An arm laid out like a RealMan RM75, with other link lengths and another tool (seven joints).
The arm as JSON. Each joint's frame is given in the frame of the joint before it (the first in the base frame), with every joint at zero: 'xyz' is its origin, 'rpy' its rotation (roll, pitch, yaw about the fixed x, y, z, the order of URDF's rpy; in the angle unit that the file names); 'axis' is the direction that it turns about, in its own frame. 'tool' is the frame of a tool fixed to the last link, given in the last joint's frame.
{
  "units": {
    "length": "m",
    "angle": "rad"
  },
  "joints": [
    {
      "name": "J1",
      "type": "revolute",
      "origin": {
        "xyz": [
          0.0,
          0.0,
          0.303
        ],
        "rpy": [
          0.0,
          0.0,
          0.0
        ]
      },
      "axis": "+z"
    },
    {
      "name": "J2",
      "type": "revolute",
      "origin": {
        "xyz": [
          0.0,
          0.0,
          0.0
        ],
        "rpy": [
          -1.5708,
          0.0,
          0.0
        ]
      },
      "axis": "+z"
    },
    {
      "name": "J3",
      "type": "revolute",
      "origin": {
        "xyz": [
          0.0,
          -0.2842,
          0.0
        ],
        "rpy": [
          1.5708,
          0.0,
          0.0
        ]
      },
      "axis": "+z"
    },
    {
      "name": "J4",
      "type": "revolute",
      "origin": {
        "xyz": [
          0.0,
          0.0,
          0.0
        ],
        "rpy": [
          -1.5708,
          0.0,
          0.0
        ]
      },
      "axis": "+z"
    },
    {
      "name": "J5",
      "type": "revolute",
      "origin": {
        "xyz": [
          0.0,
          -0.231,
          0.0
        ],
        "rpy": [
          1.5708,
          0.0,
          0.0
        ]
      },
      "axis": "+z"
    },
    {
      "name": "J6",
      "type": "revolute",
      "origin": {
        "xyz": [
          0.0,
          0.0,
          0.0
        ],
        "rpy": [
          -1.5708,
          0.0,
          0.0
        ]
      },
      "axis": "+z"
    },
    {
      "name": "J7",
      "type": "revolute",
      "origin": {
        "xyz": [
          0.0,
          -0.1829,
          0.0
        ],
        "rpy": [
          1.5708,
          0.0,
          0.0
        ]
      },
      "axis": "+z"
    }
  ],
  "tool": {
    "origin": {
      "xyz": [
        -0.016,
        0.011,
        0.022
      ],
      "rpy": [
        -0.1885,
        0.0,
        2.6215
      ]
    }
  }
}
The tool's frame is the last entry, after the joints.
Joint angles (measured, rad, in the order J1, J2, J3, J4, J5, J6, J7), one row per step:
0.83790 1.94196 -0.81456 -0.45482 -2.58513 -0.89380 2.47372
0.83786 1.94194 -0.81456 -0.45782 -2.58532 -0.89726 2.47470
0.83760 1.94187 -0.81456 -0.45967 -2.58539 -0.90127 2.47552
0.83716 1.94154 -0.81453 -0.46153 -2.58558 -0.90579 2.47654
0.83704 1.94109 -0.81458 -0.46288 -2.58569 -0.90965 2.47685
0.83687 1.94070 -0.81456 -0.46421 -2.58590 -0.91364 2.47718
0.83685 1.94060 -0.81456 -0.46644 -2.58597 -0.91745 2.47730
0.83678 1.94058 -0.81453 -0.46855 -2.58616 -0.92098 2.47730
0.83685 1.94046 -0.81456 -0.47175 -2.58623 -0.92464 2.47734
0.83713 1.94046 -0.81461 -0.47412 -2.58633 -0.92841 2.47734
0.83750 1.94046 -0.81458 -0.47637 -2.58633 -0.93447 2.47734
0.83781 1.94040 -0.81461 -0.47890 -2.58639 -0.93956 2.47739
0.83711 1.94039 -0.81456 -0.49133 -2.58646 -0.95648 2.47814
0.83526 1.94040 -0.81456 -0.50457 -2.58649 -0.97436 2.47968
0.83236 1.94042 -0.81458 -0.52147 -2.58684 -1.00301 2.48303
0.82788 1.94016 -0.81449 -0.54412 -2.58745 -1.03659 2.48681
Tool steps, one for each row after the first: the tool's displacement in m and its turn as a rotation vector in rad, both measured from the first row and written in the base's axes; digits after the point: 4 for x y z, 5 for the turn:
-0.0006 0.0001 0.0004 -0.00077 0.00082 0.00057
-0.0009 -0.0002 0.0004 -0.00281 0.00214 0.00016
-0.0011 -0.0006 0.0006 -0.00506 0.00348 -0.00068
-0.0013 -0.0008 0.0007 -0.00726 0.00429 -0.00084
-0.0015 -0.0012 0.0008 -0.00962 0.00517 -0.00113
-0.0020 -0.0013 0.0010 -0.01146 0.00594 -0.00045
-0.0025 -0.0014 0.0012 -0.01326 0.00653 0.00024
-0.0032 -0.0013 0.0016 -0.01433 0.00690 0.00177
-0.0039 -0.0013 0.0018 -0.01621 0.00755 0.00296
-0.0047 -0.0016 0.0016 -0.02015 0.00923 0.00370
-0.0055 -0.0018 0.0017 -0.02303 0.01035 0.00473
-0.0079 -0.0021 0.0029 -0.02965 0.01356 0.00864
-0.0100 -0.0028 0.0043 -0.03637 0.01721 0.01114
-0.0125 -0.0048 0.0053 -0.04997 0.02419 0.01154
-0.0152 -0.0071 0.0075 -0.06393 0.03089 0.01287

